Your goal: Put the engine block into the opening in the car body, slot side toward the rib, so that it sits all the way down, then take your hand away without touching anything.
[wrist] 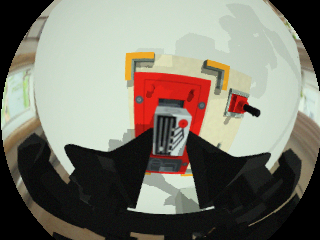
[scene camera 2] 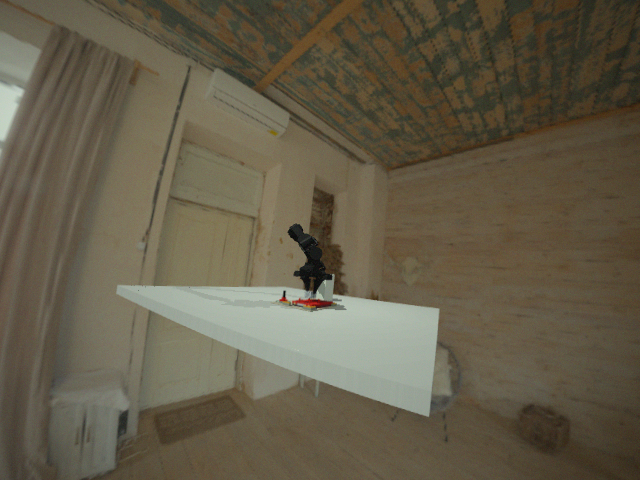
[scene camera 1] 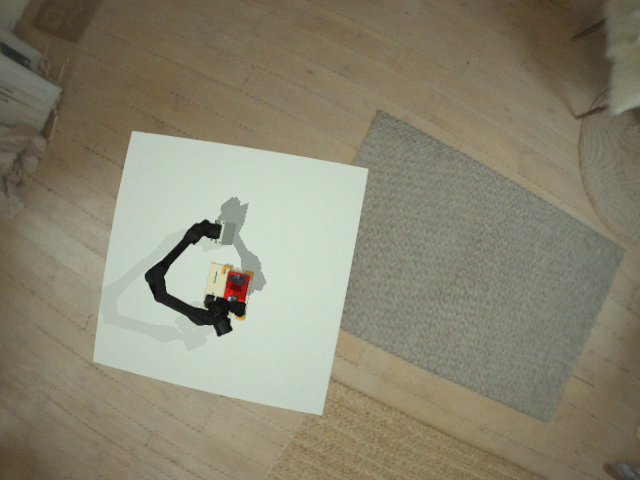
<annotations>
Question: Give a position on a grey engine block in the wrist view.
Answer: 170, 125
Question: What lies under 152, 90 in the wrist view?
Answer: A red car body.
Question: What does my gripper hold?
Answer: A grey engine block.
</annotations>
